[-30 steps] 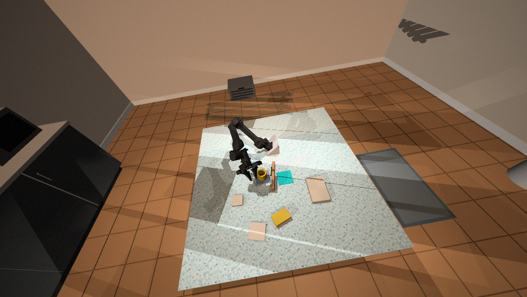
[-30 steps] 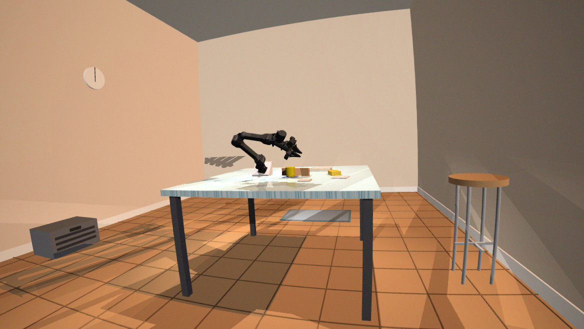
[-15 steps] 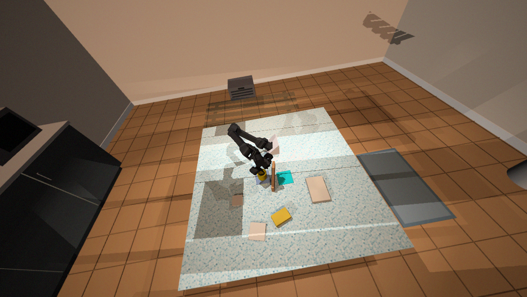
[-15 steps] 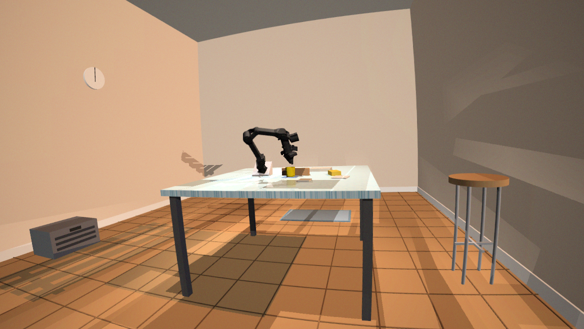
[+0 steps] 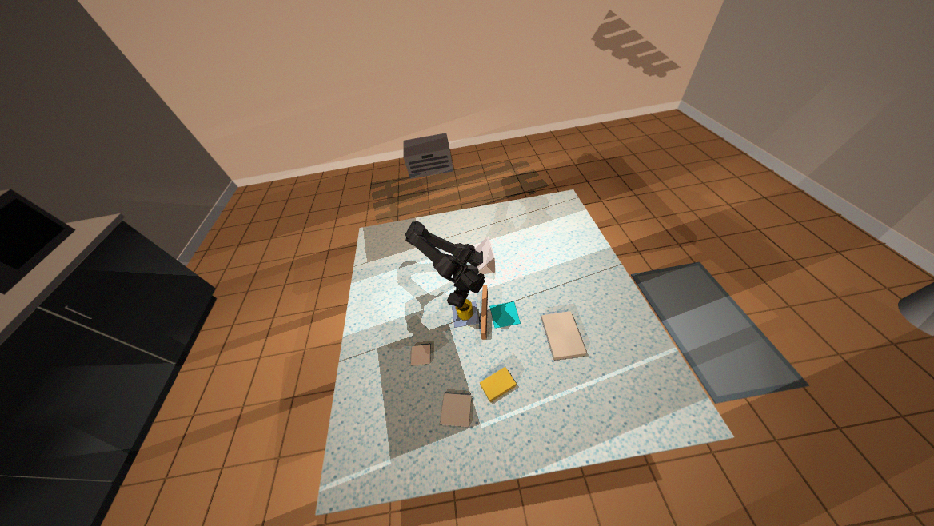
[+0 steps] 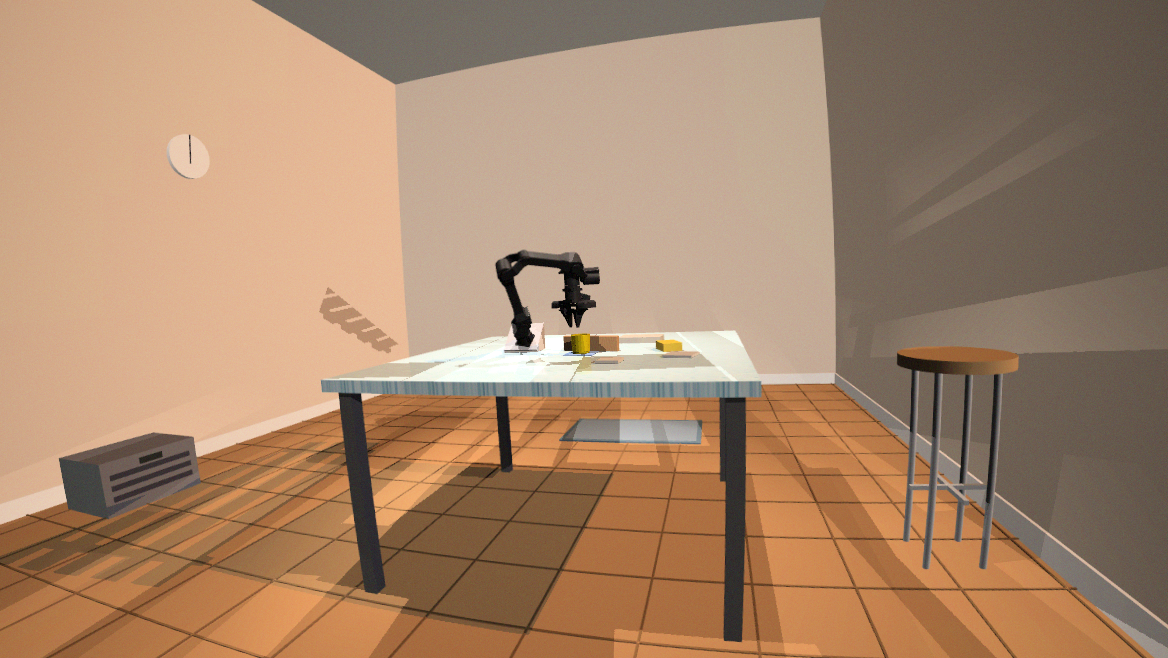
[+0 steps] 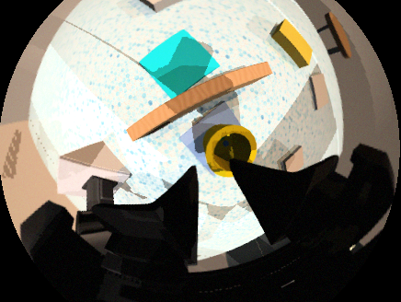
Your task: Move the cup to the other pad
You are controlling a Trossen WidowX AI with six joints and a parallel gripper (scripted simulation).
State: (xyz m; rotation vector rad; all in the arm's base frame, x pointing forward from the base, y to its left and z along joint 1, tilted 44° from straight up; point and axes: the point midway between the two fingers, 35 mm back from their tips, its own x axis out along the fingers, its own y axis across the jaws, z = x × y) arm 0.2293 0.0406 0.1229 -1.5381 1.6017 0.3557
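Now: the cup 6 cm below my gripper tip, 2 cm ahead of it and 1 cm to the right of it. The rest, counted from my gripper tip: blue-grey pad (11 cm below, 3 cm ahead, 1 cm to the right); yellow block (33 cm ahead, 11 cm to the left, 8 cm below); thin wooden board (8 cm below, 7 cm to the left, 3 cm ahead).
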